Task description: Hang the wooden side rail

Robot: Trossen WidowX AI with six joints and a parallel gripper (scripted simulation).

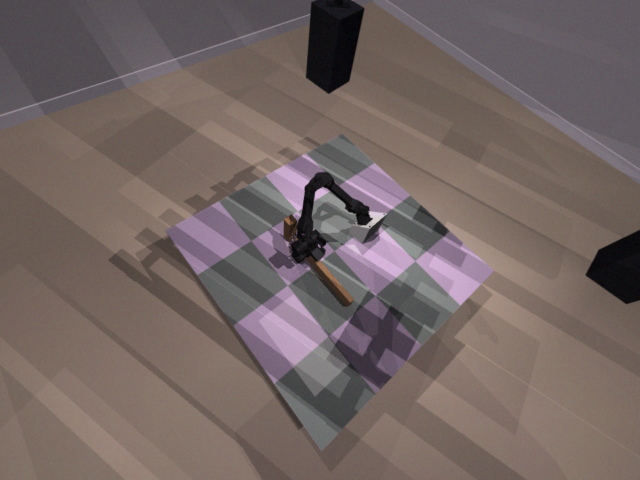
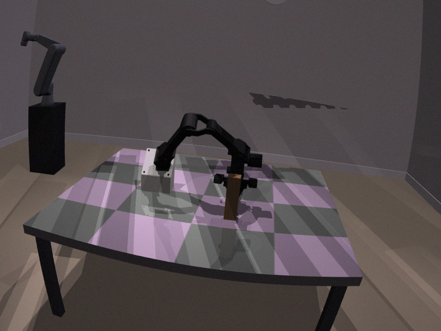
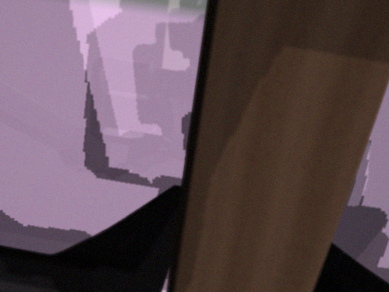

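Right now the wooden headboard post is 2 cm behind my gripper tip, 16 cm to the right of it and 6 cm above it.
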